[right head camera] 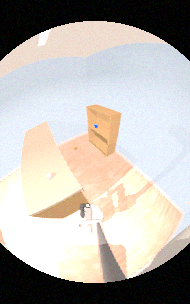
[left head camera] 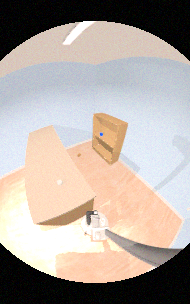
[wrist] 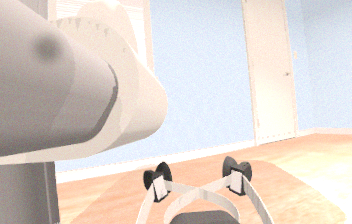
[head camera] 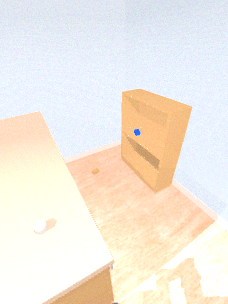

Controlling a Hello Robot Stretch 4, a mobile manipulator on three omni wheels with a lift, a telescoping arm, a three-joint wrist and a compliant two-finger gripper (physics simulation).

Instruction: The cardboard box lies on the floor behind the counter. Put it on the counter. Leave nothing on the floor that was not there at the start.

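Places are measured from the robot's base along level axes (x ahead, y left, z up), in centimetres.
Where they show: gripper, between the fingertips: [right head camera: 83, 226] [left head camera: 89, 234] [wrist: 196, 171].
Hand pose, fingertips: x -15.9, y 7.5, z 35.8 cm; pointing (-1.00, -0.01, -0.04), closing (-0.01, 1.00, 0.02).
Each offset is from my fingertips to the top centre of the thing. Level surfaces: height alone.
A small brown cardboard box @[dx +182.0, dy +25.7, dz -34.1 cm] [head camera: 95, 171] [left head camera: 79, 155] [right head camera: 75, 148] lies on the floor between the counter and the bookshelf, close to the back wall. The counter @[dz +52.0 cm] [head camera: 30, 165] [left head camera: 42, 160] [right head camera: 37, 155] has a pale wooden top and stands at the left in the head views. My gripper [wrist: 196, 171] is open in the wrist view, its two dark fingertips apart with floor and wall behind them. It is well away from the box, which does not show in the wrist view.
A round white object @[dx +51.1, dy +23.5, dz +54.3 cm] [head camera: 40, 226] [left head camera: 59, 182] [right head camera: 49, 175] stands on the counter. A wooden bookshelf [head camera: 181, 145] [left head camera: 120, 145] [right head camera: 115, 132] holding a blue cube [head camera: 137, 132] [left head camera: 101, 134] [right head camera: 96, 126] stands by the wall. Floor runs between counter and bookshelf. A door [wrist: 272, 75] shows in the wrist view.
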